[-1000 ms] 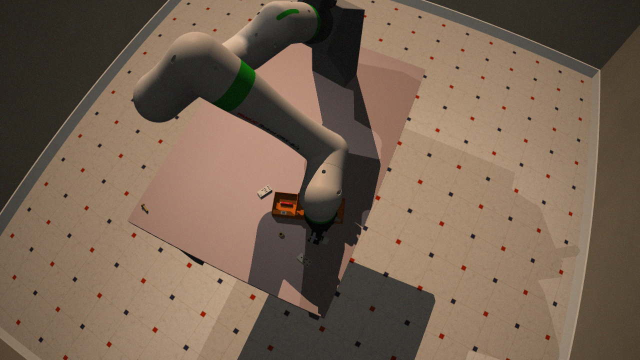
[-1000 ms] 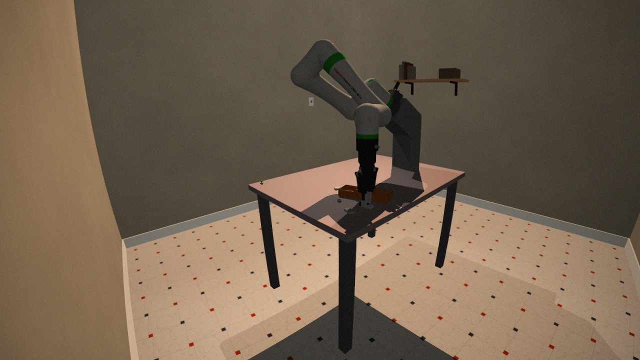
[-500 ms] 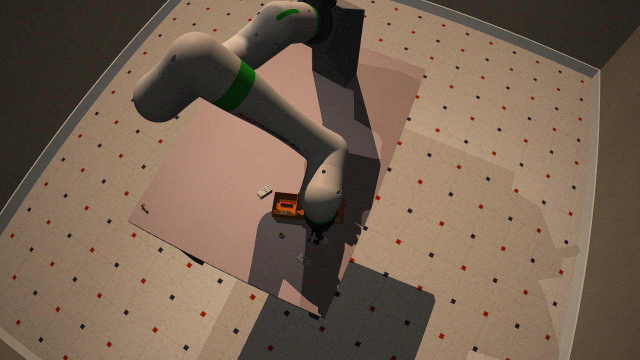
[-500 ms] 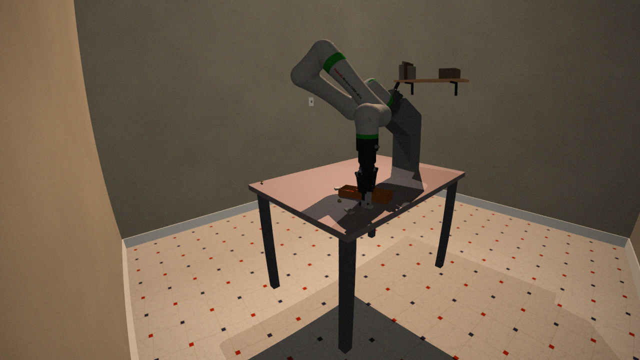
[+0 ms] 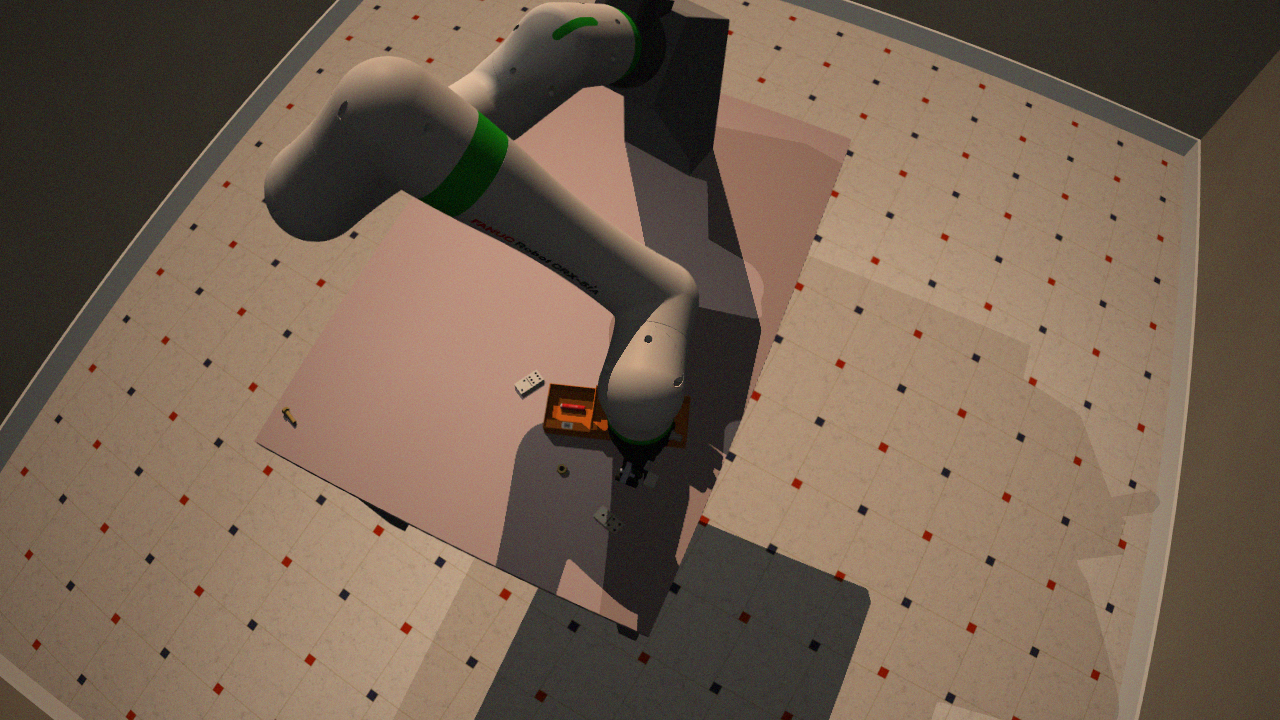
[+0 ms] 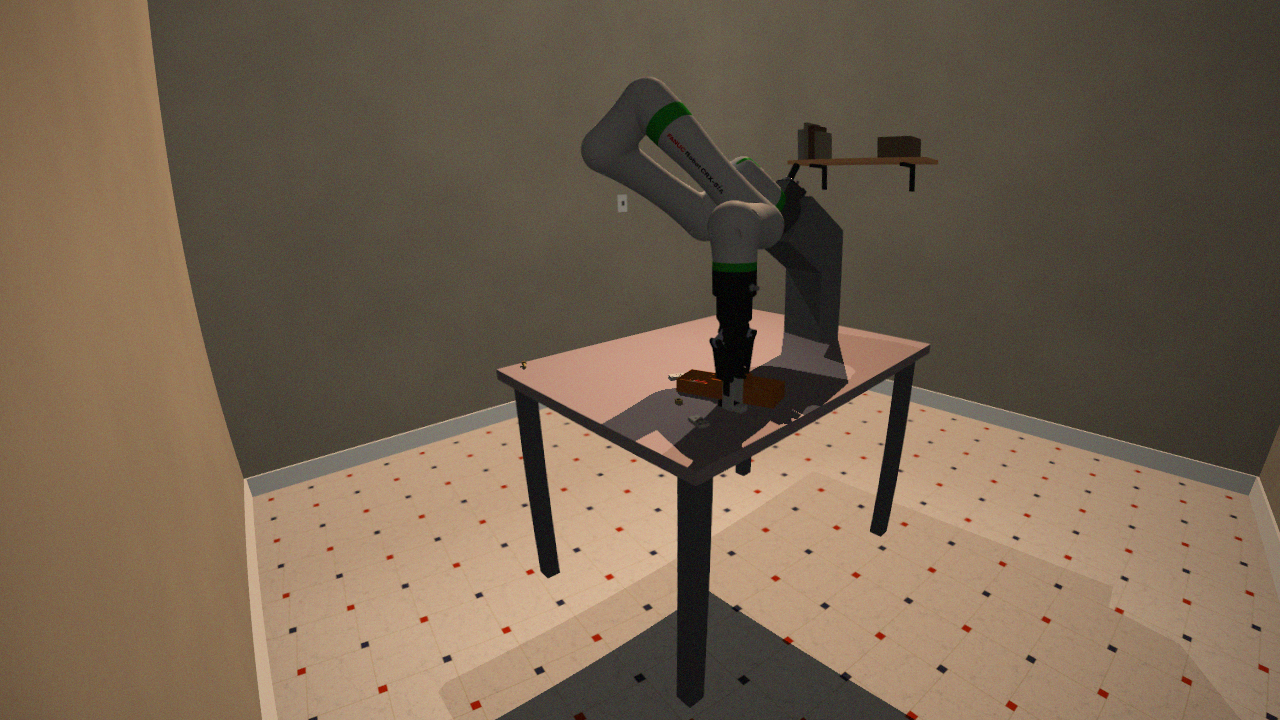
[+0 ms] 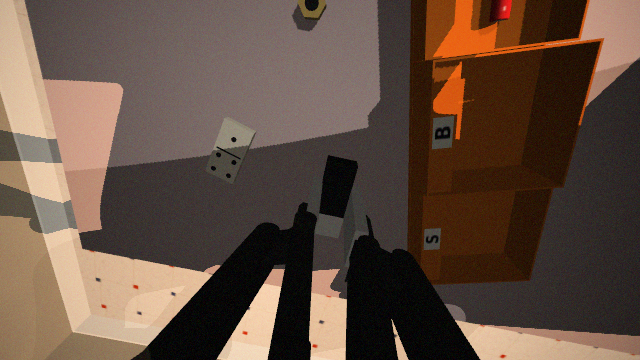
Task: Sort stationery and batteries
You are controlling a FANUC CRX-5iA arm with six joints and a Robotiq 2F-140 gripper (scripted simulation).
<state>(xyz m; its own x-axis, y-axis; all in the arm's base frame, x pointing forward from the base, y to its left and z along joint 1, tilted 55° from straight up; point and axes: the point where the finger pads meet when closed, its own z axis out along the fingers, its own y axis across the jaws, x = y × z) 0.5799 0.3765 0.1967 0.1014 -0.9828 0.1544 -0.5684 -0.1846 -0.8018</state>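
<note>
The grey domino lies 9 cm ahead of my hand and 4 cm below it. The rest, counted from my hand: black block 3 cm below, 1 cm to the left; then ring-like part 12 cm to the right, 6 cm ahead, 4 cm below; then red battery 17 cm to the right, 4 cm behind, 3 cm below.
</note>
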